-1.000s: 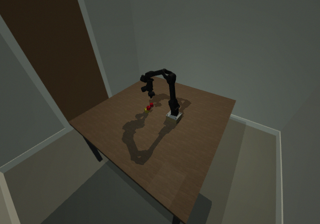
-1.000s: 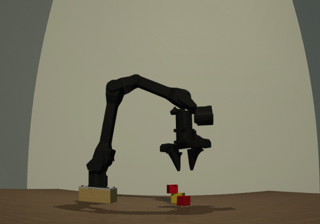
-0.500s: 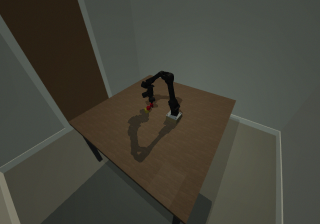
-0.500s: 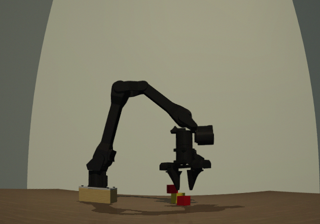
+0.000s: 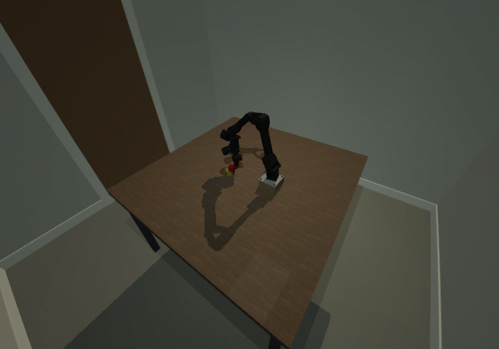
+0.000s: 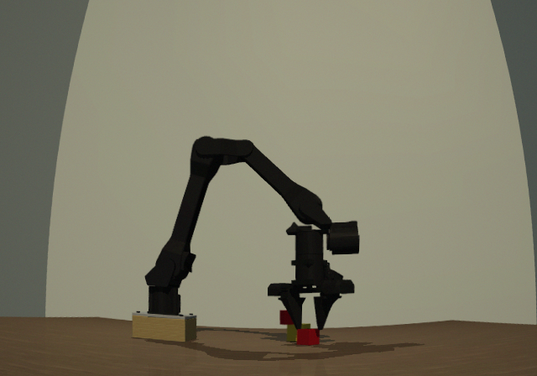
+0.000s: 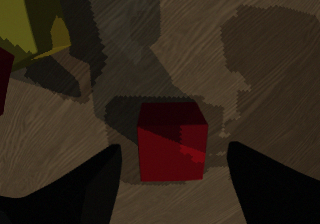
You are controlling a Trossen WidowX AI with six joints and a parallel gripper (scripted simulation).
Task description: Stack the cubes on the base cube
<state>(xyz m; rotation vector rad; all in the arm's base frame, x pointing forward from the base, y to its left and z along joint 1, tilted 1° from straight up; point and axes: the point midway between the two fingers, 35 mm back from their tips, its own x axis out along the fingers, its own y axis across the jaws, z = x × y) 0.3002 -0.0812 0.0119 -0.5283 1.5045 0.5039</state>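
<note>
The red cube is 100 mm to the left of my gripper tip, 20 mm behind it and 20 mm above it. The rest, counted from my gripper tip: yellow base cube (110 mm to the left, 10 mm below).
</note>
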